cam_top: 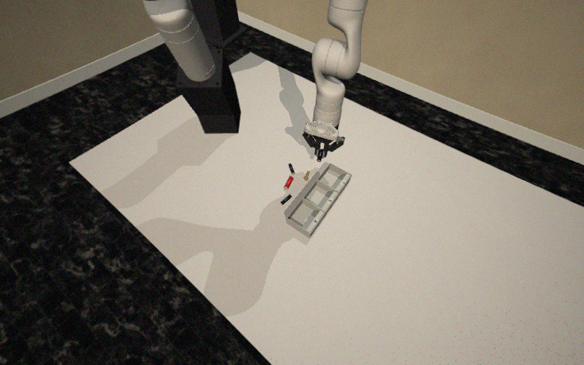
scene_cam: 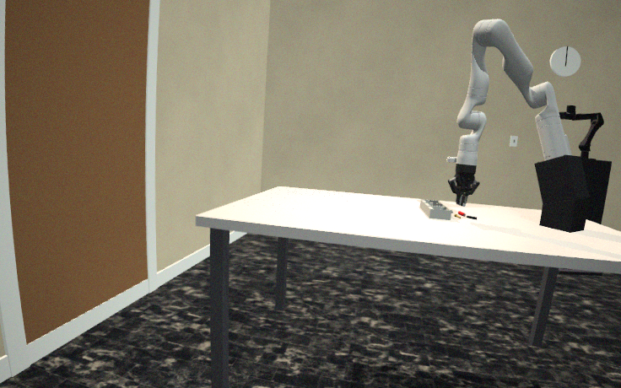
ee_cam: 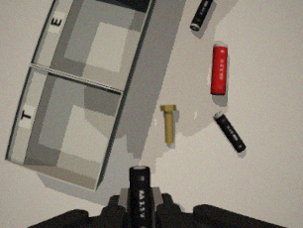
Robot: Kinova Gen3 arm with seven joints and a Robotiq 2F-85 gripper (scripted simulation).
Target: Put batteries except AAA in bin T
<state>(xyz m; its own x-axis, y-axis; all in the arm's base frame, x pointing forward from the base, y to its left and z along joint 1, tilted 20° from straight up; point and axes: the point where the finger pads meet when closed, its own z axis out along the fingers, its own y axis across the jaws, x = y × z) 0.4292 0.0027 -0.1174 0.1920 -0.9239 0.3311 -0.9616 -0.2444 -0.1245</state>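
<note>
The red battery lies 6 cm behind my hand, 12 cm to the right of it and 7 cm below it. The rest, counted from my hand: yellow piece 2 cm behind, 6 cm to the right, 8 cm below; then black battery 3 cm behind, 17 cm to the right, 8 cm below; then tray 6 cm ahead, 12 cm to the right, 6 cm below.
</note>
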